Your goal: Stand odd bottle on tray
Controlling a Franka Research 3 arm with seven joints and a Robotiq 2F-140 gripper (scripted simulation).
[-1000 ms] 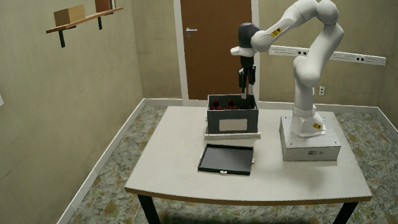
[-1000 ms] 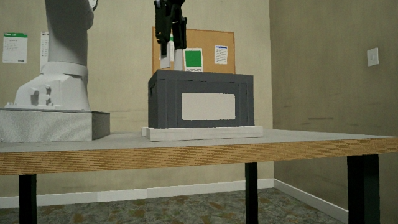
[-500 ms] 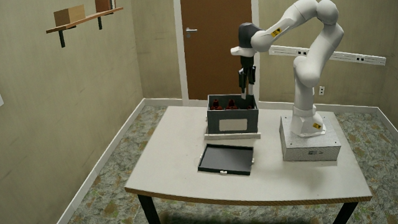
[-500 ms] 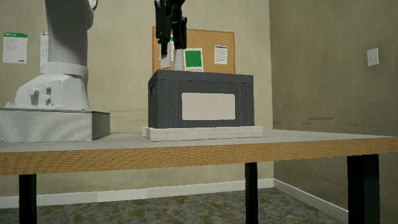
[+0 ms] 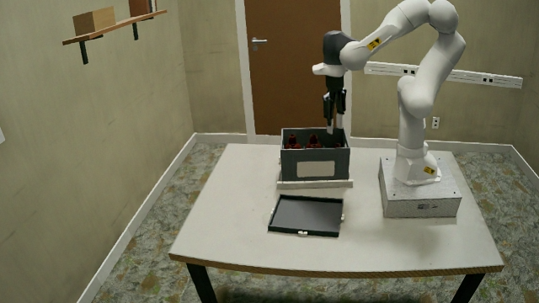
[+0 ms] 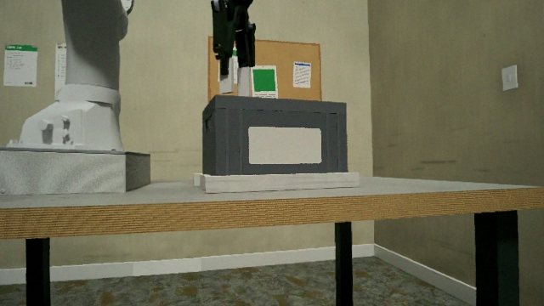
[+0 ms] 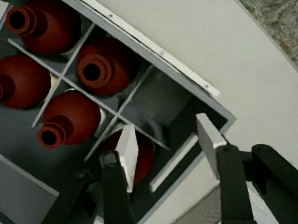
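Now: the dark grey crate 13 cm below my hand, 8 cm ahead of it and 6 cm to the left of it. Also, from my hand: dark tray (34 cm to the left, 20 cm below, 7 cm ahead).
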